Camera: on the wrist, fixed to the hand. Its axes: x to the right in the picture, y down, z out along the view.
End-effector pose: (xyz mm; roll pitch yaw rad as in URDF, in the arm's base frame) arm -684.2 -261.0 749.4 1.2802 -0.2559 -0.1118
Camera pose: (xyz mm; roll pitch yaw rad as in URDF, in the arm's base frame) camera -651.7 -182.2 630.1 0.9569 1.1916 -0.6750
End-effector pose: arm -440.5 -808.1 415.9 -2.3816 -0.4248 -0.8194
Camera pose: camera -494.1 -766.5 545.9 2.5259 -0.7917 1.1115
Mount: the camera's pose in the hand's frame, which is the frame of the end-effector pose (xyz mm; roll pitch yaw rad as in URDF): -7.5 -92.8 -113.3 -0.0636 0.0910 -1.5028
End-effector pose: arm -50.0 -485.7 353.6 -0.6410 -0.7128 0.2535
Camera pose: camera 2.5 -618.9 322.0 0.7004 -0.4541 -1.6456
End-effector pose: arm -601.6 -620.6 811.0 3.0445 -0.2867 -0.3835
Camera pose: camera -596.8 -511.1 908.4 2.7854 -0.0135 1.1207
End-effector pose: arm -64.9 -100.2 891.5 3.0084 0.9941 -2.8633
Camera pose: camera -112.1 -225.0 952.3 -2.2188 0.0796 -1.2943
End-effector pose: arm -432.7 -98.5 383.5 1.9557 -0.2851 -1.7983
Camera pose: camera -297.6 -134.9 339.7 2.4161 0.9826 -0.8297
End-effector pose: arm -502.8 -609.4 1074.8 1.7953 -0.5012 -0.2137
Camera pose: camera -450.8 -486.5 1014.0 1.9712 0.9260 0.3278
